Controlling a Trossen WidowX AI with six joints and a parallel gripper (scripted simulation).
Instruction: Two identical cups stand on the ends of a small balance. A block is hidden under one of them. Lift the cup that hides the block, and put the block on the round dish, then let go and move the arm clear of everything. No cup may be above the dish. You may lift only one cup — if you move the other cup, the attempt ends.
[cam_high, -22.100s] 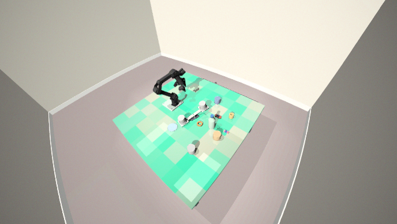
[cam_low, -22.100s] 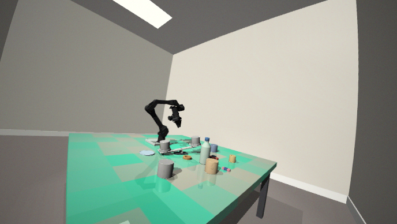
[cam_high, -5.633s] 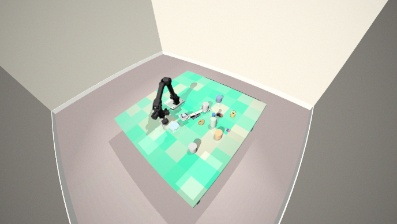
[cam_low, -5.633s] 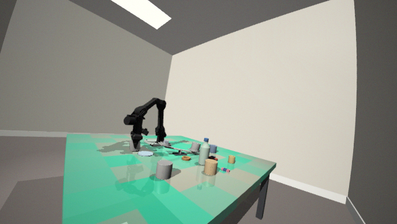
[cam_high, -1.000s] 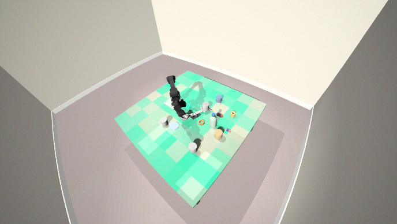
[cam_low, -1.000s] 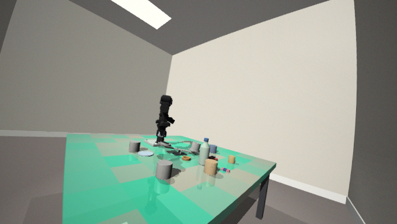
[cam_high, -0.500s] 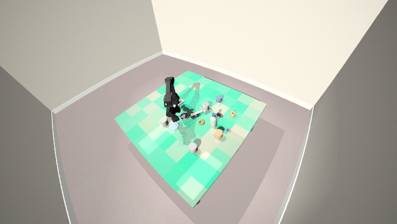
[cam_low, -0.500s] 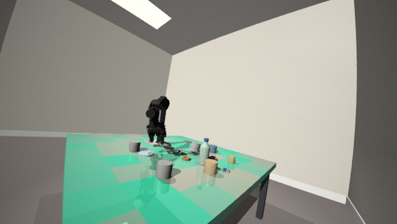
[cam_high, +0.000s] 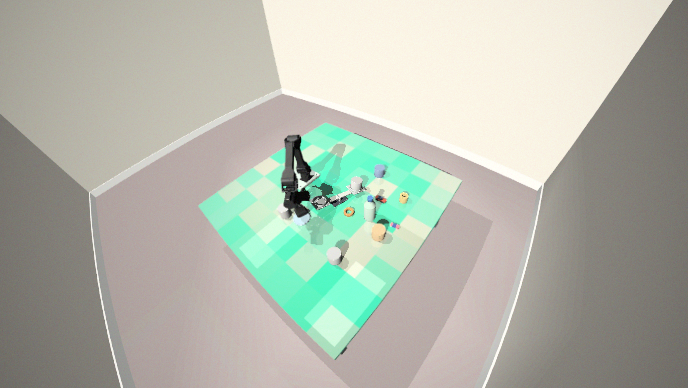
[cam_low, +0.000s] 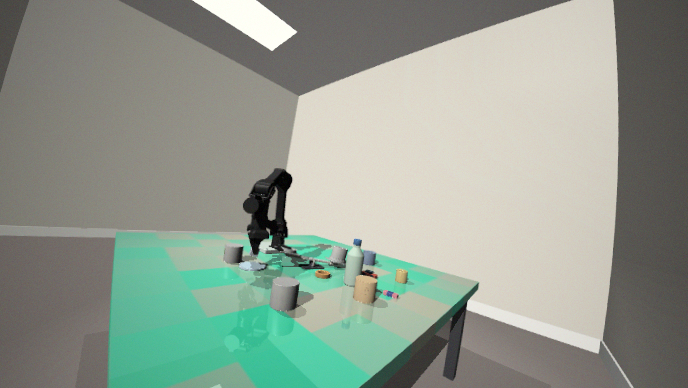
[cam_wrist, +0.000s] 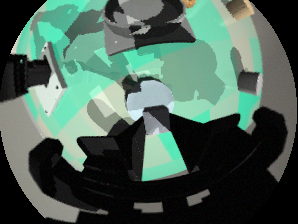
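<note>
Right now my gripper tip is 10 mm below the grey block. Also, from my gripper tip: blue cup (560 mm to the left, 230 mm ahead, 20 mm below); bottle (340 mm ahead, 200 mm to the left, 60 mm above); light blue round dish (50 mm below).
</note>
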